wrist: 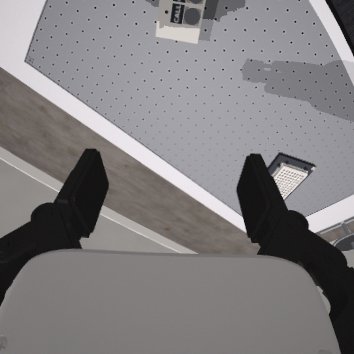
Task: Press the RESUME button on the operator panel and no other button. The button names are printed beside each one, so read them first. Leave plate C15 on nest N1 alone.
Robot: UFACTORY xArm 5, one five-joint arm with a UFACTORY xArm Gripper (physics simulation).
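Frame: origin at the arm's base, x left, y down, z back, level; metres.
Seen in the pictures: gripper, fingertip midpoint: (172, 168).
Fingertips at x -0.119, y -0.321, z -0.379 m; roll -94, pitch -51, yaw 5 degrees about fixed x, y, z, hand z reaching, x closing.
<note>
Offsets run from my fingertips to a thing's top centre. "*": to the spot under its first point. Level surfaces: height alone.
The operator panel @[* dx -0.042, dy +0.278, dz +0.013 m] (179, 34) is a beige box at the top edge of the wrist view, cut off by the frame. A round dark grey button @[dx -0.053, dy +0.275, dz +0.044 m] (192, 16) sits beside a label @[* dx -0.068, dy +0.278, dz +0.027 m] (176, 14) that reads CALL; part of another button shows above it. No RESUME label shows in this view. My gripper (172, 168) is open and empty, apart from the panel, which lies farther up in the view. A white well plate @[dx +0.412, dy +0.305, dz +0.033 m] (290, 178) sits on a dark nest @[dx +0.412, dy +0.309, dz +0.033 m] (299, 160) at the right, partly hidden behind the right finger; its name is not readable.
The grey perforated board @[dy +0.331 m] (165, 100) has a white border (120, 145). A brown strip (135, 185) runs below it. A shadow of the arm falls on the board at the right. A dark object (345, 17) shows at the top right corner, and a grey round part (345, 243) at the right edge.
</note>
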